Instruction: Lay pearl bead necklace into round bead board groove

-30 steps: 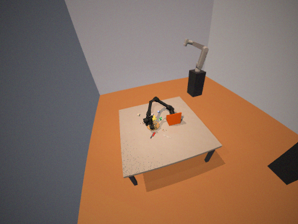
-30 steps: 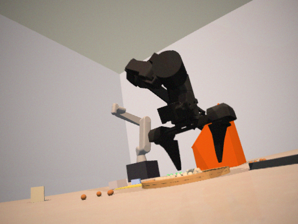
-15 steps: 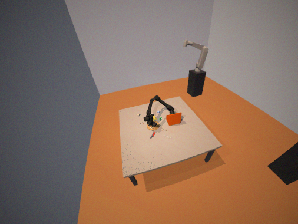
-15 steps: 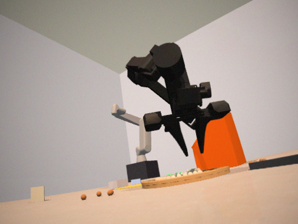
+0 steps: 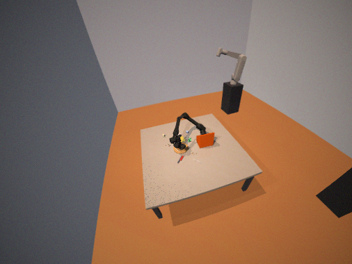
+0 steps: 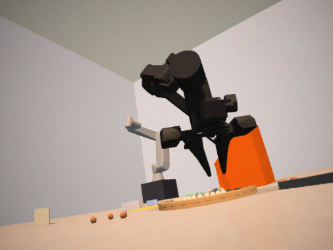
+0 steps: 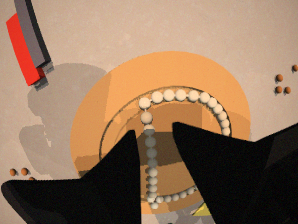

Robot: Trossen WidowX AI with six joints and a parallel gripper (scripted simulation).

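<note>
The round wooden bead board lies 40 mm to the right of my gripper tip, 40 mm below it and 30 mm behind it. The rest, counted from my gripper tip: tan cube (370 mm to the right, 130 mm ahead, 30 mm below); yellow flat piece (210 mm to the right, 90 mm behind, 40 mm below); red-handled tool (140 mm to the left, 40 mm below, 30 mm ahead).
</note>
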